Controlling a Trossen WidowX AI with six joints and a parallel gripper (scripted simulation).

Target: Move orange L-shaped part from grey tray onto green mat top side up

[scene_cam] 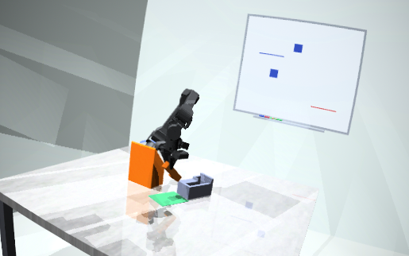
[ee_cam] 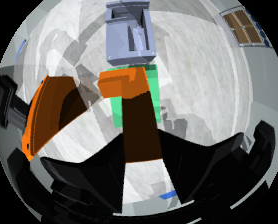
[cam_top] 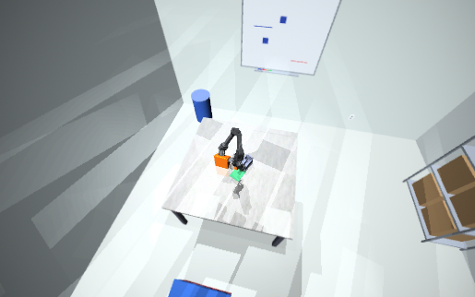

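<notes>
My gripper tip is now 17 cm above the green mat, 2 cm to the right of it and 1 cm short of it. Round my gripper tip: tray: 17 cm below, 16 cm to the left, 6 cm ahead; orange L-shaped part: 4 cm to the left, 3 cm below.
</notes>
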